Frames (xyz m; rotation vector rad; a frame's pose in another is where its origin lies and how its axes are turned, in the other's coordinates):
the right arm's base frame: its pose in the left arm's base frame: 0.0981 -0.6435 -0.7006 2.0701 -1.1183 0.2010
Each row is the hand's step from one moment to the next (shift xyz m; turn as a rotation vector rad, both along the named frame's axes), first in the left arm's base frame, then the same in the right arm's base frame.
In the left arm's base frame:
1: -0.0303 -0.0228 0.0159 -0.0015 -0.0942 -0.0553
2: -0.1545 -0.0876 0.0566 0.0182 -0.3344 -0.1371
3: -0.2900 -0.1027 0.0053 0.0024 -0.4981 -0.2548
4: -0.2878 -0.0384 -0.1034 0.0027 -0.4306 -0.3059
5: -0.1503 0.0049 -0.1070 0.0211 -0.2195 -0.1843
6: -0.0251 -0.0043 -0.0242 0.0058 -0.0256 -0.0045
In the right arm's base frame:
1: 0.0039 0.0395 0.0108 0.0349 0.0017 0.1035
2: -0.0103 0.1786 0.0523 0.1653 0.0203 0.3213
3: -0.1059 0.2598 0.1263 0.2080 0.0215 0.5189
4: -0.1965 0.1776 0.1577 0.1407 -0.0288 0.5083
5: -0.1433 0.0555 0.1022 0.0706 -0.0454 0.2749
6: -0.0235 0.0075 0.0250 0.0181 0.0014 0.0195

